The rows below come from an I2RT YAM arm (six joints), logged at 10 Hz.
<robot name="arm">
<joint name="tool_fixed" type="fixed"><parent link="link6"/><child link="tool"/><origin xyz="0 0 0" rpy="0 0 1.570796"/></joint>
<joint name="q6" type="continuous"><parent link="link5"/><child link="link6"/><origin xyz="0.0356 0 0.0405" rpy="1.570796 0 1.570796"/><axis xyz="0 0 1"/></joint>
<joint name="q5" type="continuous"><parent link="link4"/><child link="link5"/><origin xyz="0.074 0.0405 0.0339" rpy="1.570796 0 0"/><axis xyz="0 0 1"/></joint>
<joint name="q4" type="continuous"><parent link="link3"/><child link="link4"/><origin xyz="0.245 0.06 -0.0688" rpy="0 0 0"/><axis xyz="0 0 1"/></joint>
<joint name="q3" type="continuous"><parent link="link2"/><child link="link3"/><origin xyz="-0.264 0 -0.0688" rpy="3.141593 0 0"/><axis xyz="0 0 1"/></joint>
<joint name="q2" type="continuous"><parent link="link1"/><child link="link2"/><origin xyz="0.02 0.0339 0.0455" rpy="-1.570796 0 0"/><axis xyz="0 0 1"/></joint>
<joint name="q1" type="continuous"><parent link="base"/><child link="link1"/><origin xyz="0 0 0.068" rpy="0 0 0"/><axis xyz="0 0 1"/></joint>
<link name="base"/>
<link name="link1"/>
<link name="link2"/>
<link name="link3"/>
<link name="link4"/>
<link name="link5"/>
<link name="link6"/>
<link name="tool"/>
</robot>
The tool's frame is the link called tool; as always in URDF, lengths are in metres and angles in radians. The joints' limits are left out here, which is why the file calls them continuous.
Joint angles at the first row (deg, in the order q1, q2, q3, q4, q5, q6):
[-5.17 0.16 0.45 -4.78 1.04 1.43]
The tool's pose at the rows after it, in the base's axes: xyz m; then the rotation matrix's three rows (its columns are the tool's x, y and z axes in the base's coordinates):
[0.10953 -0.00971 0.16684], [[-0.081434 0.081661 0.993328], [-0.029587 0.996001 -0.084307], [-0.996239 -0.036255 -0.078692]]
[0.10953 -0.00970 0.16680], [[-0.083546 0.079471 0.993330], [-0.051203 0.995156 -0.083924], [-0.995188 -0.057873 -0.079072]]
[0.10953 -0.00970 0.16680], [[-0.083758 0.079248 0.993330], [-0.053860 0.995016 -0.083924], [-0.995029 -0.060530 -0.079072]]
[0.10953 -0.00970 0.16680], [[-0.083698 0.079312 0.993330], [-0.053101 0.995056 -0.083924], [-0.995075 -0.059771 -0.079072]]
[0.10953 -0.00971 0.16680], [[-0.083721 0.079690 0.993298], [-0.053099 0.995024 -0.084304], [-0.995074 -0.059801 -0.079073]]
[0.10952 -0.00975 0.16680], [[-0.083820 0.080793 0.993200], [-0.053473 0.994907 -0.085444], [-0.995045 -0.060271 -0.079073]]
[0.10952 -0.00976 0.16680], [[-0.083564 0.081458 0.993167], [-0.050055 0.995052 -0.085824], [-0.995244 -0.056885 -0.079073]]
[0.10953 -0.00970 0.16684], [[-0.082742 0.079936 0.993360], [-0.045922 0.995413 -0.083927], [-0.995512 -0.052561 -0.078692]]
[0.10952 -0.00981 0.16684], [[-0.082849 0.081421 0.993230], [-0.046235 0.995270 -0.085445], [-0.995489 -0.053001 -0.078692]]
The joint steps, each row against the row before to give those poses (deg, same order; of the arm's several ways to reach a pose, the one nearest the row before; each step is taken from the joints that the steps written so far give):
[0.00 0.00 0.00 -0.02 -1.36 -3.54]
[0.00 0.00 0.00 -0.02 -0.02 -1.25]
[0.00 0.00 0.00 0.00 0.00 -0.15]
[0.00 0.00 0.00 0.00 0.00 0.05]
[0.00 0.01 0.00 0.00 0.02 0.00]
[0.00 -0.01 0.00 0.00 0.07 -0.03]
[0.00 0.00 0.00 0.00 0.02 0.20]
[0.00 0.00 0.00 0.02 -0.11 0.24]
[-0.04 0.00 0.00 0.00 0.04 -0.02]

